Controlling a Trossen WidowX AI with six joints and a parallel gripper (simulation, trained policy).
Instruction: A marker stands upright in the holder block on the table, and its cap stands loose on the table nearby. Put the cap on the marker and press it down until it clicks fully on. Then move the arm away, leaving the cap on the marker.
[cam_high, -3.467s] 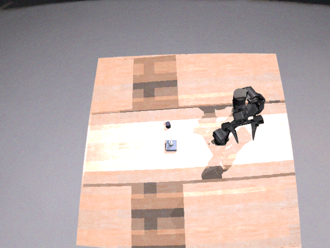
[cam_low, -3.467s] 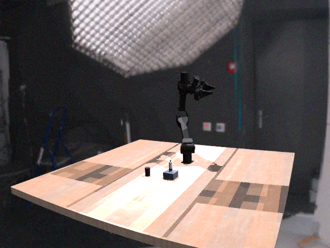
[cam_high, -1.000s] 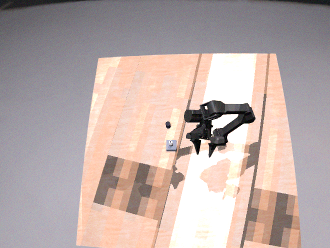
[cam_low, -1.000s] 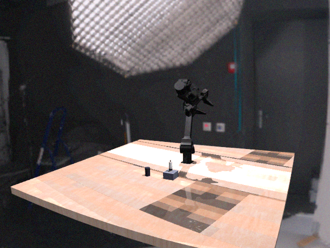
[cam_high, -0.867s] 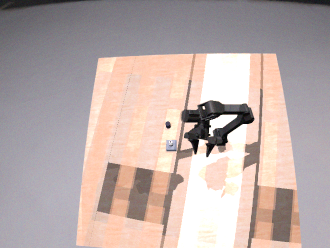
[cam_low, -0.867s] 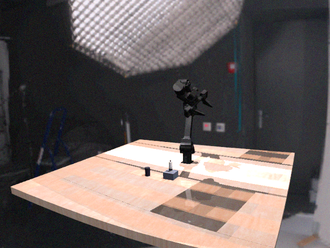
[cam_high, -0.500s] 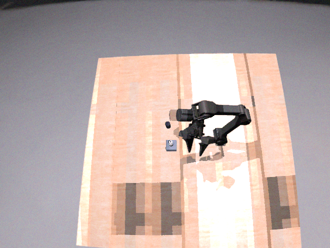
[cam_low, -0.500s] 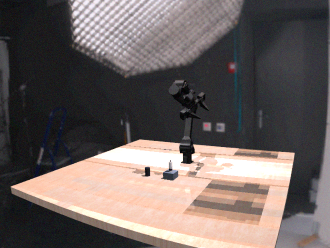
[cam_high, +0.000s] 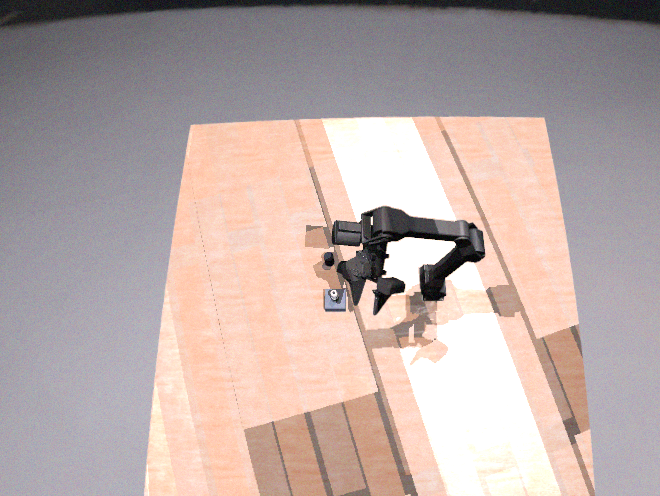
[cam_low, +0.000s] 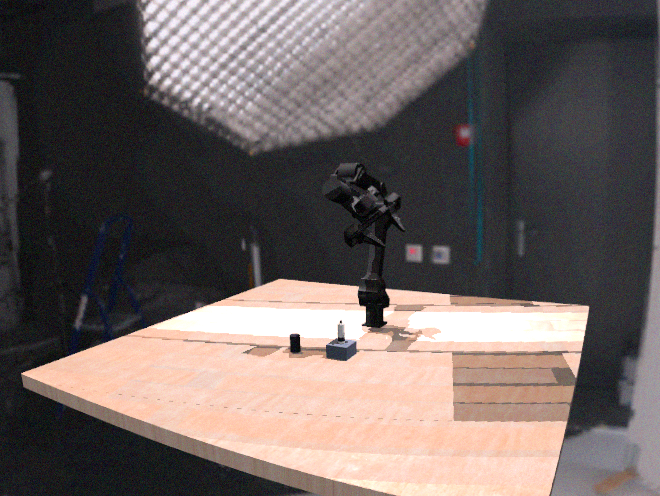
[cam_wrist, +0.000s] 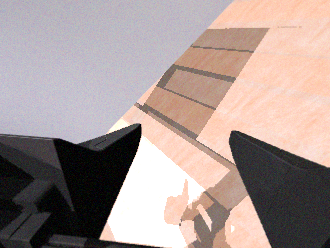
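My gripper tip is now 12 cm short of the dark cap, 25 cm to the left of it and 28 cm above it. Round my gripper tip: blue-grey holder block: 9 cm ahead, 12 cm to the right, 29 cm below.
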